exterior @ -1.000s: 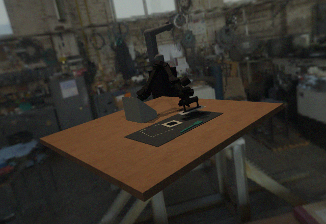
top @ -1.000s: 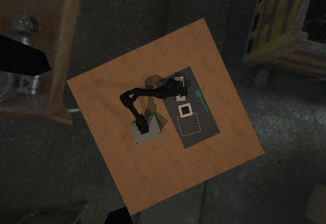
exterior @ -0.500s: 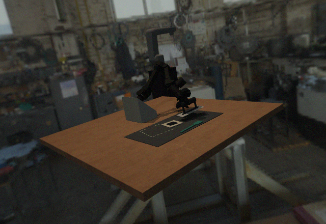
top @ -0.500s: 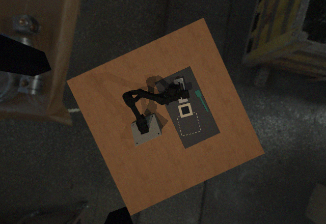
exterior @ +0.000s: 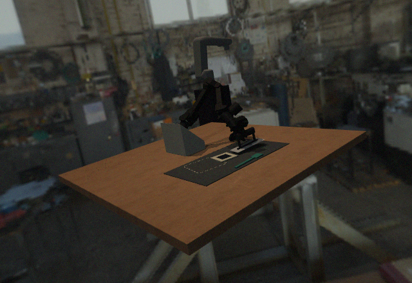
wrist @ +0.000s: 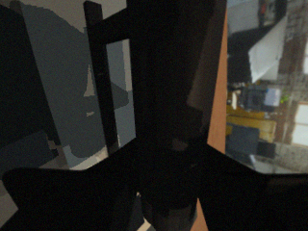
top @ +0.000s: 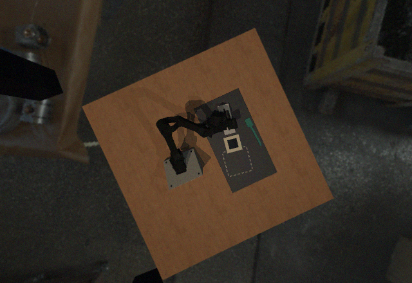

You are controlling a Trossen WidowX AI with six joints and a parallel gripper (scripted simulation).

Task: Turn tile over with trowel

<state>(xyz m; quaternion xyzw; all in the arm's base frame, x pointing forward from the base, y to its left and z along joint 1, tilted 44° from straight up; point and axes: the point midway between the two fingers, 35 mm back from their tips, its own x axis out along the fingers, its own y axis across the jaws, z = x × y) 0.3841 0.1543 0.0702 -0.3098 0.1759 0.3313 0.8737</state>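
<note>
The tile is 4 cm behind my gripper tip, 14 cm to the right of it and 7 cm below it. Also, from my gripper tip: green flat tool: 12 cm ahead, 10 cm to the right, 7 cm below; trowel: 3 cm behind, 1 cm below.
</note>
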